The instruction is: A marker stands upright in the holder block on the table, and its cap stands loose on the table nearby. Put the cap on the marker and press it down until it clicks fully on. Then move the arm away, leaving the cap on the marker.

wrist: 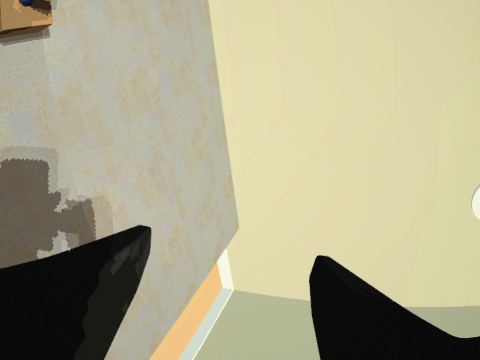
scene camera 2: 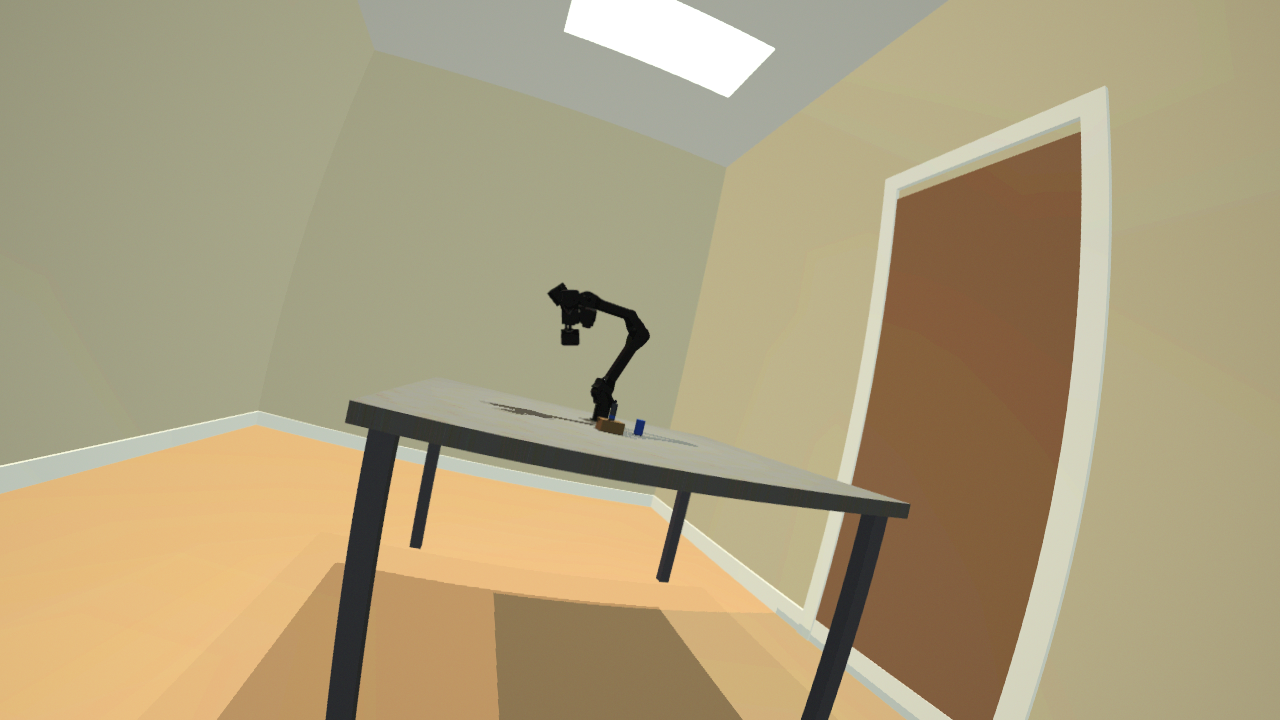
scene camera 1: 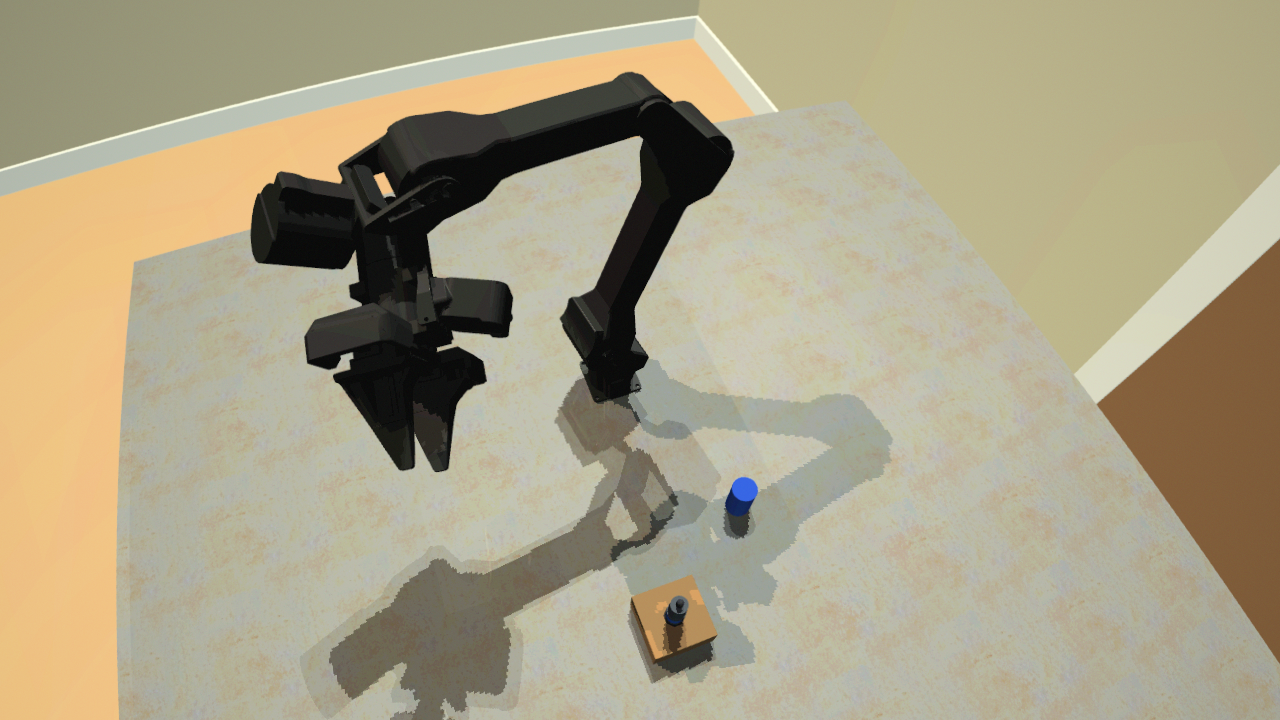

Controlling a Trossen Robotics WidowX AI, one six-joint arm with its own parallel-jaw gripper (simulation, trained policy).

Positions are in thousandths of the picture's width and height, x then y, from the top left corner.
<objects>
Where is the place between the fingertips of my gripper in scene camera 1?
332,653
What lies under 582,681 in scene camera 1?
A blue cap.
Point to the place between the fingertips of my gripper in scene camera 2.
At 445,449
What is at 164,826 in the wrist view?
My gripper.
</objects>
